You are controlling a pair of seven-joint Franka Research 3 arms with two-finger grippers.
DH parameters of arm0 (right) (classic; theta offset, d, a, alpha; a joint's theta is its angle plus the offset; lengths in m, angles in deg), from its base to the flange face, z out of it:
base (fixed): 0 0 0 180
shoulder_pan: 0 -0.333 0 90
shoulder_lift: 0 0 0 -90
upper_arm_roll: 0 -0.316 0.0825 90
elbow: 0 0 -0.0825 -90
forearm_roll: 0 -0.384 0 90
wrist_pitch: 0 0 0.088 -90
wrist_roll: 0 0.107 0 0
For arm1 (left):
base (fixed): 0 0 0 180
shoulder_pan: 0 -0.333 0 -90
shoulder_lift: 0 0 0 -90
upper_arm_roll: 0 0.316 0.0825 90
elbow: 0 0 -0.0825 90
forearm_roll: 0 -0.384 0 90
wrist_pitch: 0 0 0.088 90
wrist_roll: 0 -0.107 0 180
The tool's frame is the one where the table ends.
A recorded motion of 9 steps. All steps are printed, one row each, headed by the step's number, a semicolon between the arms.
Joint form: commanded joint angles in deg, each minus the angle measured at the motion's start. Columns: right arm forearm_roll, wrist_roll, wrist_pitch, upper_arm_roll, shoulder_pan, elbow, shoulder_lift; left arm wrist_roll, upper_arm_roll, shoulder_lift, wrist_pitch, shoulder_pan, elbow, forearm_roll.
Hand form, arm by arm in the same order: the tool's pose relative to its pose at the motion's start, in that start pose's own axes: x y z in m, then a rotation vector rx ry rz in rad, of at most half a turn. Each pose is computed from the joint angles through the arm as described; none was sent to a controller.
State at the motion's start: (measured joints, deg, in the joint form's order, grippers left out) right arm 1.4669 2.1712 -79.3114 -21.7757 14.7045 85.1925 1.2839; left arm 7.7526 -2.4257 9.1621 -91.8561 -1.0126 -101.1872 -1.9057
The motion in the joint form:
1: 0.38 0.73 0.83 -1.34 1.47 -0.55 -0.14; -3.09 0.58 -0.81 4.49 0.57 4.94 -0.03
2: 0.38 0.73 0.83 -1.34 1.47 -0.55 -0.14; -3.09 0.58 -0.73 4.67 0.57 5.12 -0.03
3: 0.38 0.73 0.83 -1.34 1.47 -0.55 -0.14; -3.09 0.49 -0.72 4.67 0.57 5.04 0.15
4: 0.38 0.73 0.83 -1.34 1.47 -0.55 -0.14; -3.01 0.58 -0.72 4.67 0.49 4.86 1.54
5: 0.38 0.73 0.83 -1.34 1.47 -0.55 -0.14; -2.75 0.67 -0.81 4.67 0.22 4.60 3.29
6: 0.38 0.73 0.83 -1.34 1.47 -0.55 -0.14; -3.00 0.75 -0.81 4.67 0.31 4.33 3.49
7: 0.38 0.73 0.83 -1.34 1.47 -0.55 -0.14; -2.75 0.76 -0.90 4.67 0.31 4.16 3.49
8: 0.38 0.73 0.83 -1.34 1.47 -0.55 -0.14; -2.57 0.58 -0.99 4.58 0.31 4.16 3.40
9: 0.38 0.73 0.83 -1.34 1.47 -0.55 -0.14; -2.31 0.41 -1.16 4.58 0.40 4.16 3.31
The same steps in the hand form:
1: -0.0028 0.0021 -0.0042 -0.0067 -0.0022 0.0167; -0.0019 -0.0021 -0.0266 -0.0009 -0.0064 0.0515
2: -0.0028 0.0021 -0.0042 -0.0067 -0.0022 0.0167; -0.0026 -0.0022 -0.0285 -0.0010 -0.0050 0.0514
3: -0.0028 0.0021 -0.0042 -0.0067 -0.0022 0.0167; -0.0029 -0.0010 -0.0280 -0.0037 -0.0065 0.0531
4: -0.0028 0.0021 -0.0042 -0.0067 -0.0022 0.0167; -0.0030 0.0001 -0.0265 -0.0277 -0.0123 0.0500
5: -0.0028 0.0021 -0.0042 -0.0067 -0.0022 0.0167; -0.0026 0.0005 -0.0236 -0.0577 -0.0219 0.0405
6: -0.0028 0.0021 -0.0042 -0.0067 -0.0022 0.0167; -0.0028 0.0009 -0.0215 -0.0609 -0.0268 0.0453
7: -0.0028 0.0021 -0.0042 -0.0067 -0.0022 0.0167; -0.0023 0.0010 -0.0193 -0.0604 -0.0315 0.0408
8: -0.0028 0.0021 -0.0042 -0.0067 -0.0022 0.0167; -0.0019 0.0026 -0.0187 -0.0584 -0.0313 0.0406
9: -0.0028 0.0021 -0.0042 -0.0067 -0.0022 0.0167; -0.0013 0.0049 -0.0173 -0.0560 -0.0342 0.0406

